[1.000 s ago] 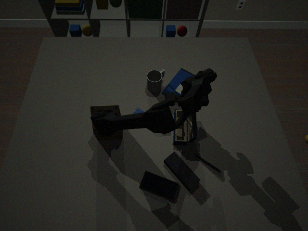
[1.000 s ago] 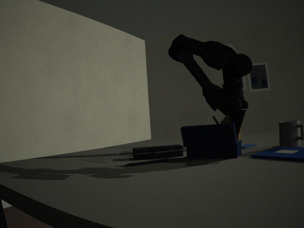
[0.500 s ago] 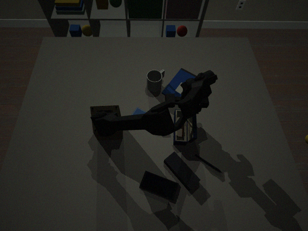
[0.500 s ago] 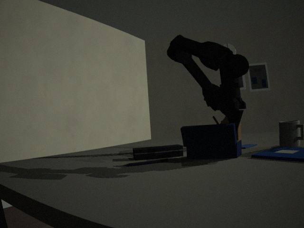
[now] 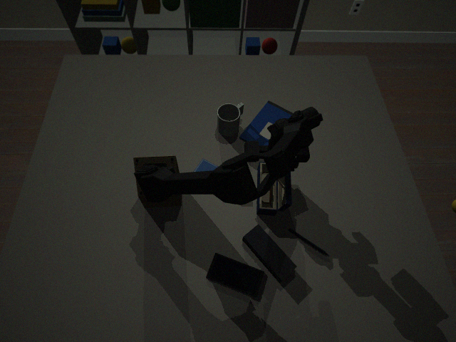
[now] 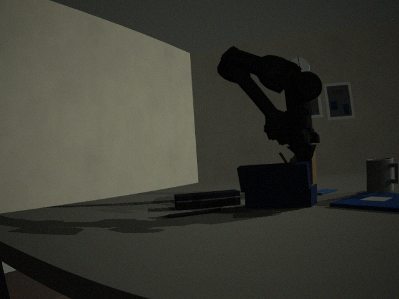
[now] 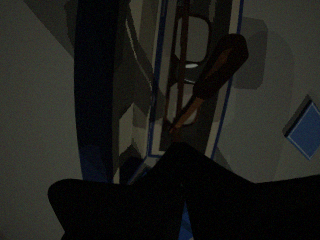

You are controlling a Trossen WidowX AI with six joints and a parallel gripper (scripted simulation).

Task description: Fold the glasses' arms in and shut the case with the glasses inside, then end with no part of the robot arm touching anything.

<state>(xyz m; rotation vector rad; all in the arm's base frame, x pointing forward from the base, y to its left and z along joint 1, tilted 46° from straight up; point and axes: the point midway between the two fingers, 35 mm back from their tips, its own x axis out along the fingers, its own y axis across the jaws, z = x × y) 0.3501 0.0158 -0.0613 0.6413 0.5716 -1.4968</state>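
Right now the glasses case lid is 3 cm ahead of my hand, 6 cm to the right of it and 3 cm below it. Also, from my hand: blue glasses case (1 cm ahead, 6 cm to the right, 5 cm below); small blue card (20 cm behind, 2 cm to the left, 10 cm below); grey mug (12 cm behind, 21 cm to the left, 6 cm below).
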